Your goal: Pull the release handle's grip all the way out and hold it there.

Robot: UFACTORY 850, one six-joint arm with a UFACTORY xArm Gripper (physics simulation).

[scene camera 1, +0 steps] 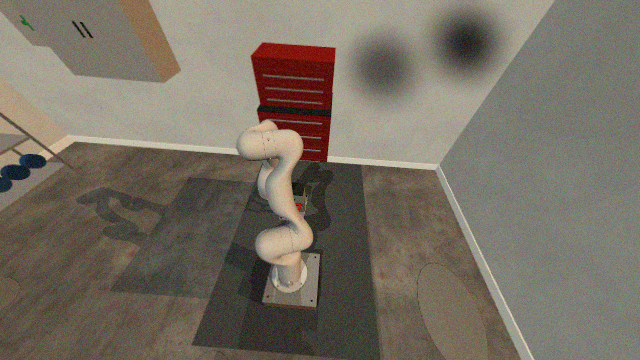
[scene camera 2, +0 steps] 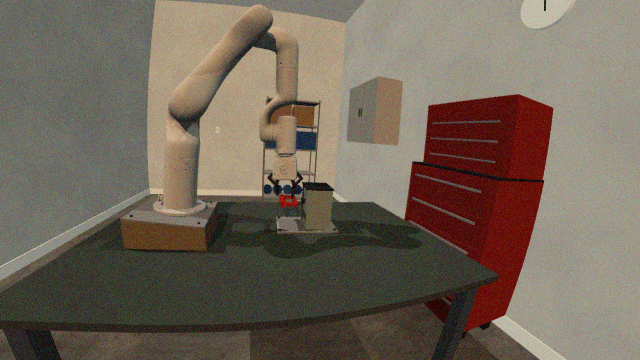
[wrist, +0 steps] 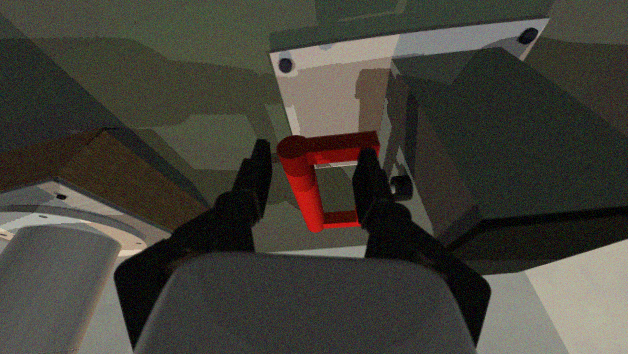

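Observation:
The release handle [scene camera 1: 299,205] [scene camera 2: 288,204] [wrist: 307,195] is a red rectangular frame with a round grip bar on the side toward the robot base. It stands out from a beige housing [scene camera 2: 317,212] with a dark top, on a light base plate [scene camera 2: 286,226] [wrist: 325,95]. My gripper [scene camera 2: 285,193] [wrist: 314,160] points down over the handle with its fingers partly open. In the wrist view, the left finger is outside the grip bar with a narrow gap. The right finger overlaps the frame's housing side and hides part of it. The fingers do not visibly clamp the handle.
The dark-topped housing is close beside the right finger, with a black round collar [wrist: 401,187] on its face. The robot's wooden base block [scene camera 2: 165,232] [wrist: 135,175] is on the other side. A red tool cabinet [scene camera 1: 295,77] [scene camera 2: 470,200] stands beyond the dark table [scene camera 2: 250,285].

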